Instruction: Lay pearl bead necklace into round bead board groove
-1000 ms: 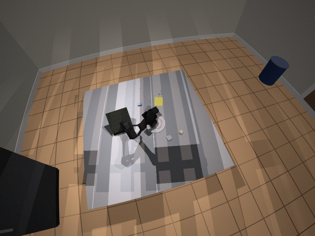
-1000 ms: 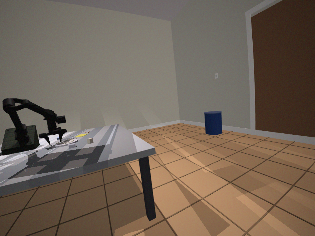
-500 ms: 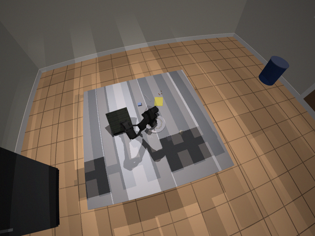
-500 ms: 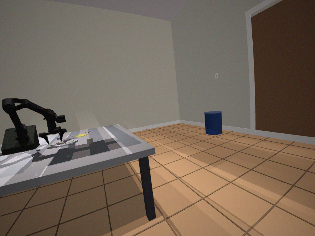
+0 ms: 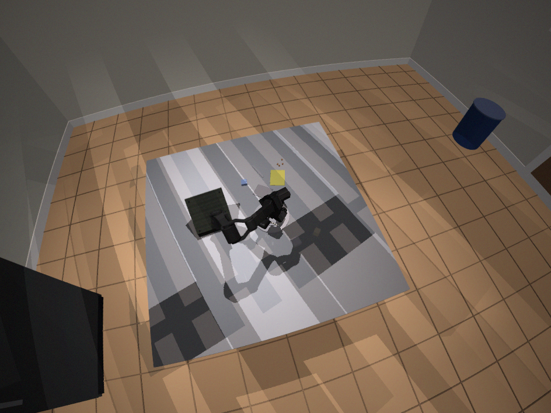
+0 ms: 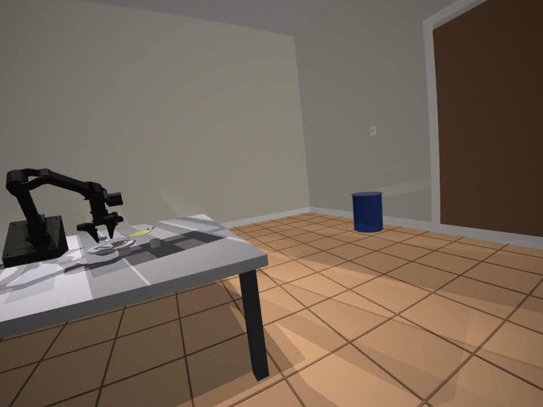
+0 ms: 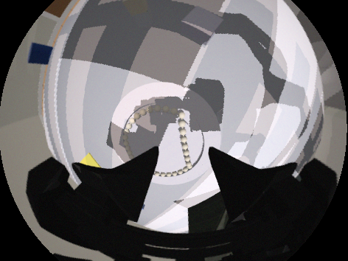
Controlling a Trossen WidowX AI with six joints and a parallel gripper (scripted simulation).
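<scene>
The round bead board lies 4 cm to the left of my gripper tip, 4 cm below it and 2 cm ahead of it. The rest, counted from my gripper tip: grey card (22 cm to the left, 4 cm below, 3 cm ahead); beige cube (21 cm ahead, 15 cm to the right, 3 cm below); white block (16 cm to the right, 8 cm ahead, 3 cm below).
</scene>
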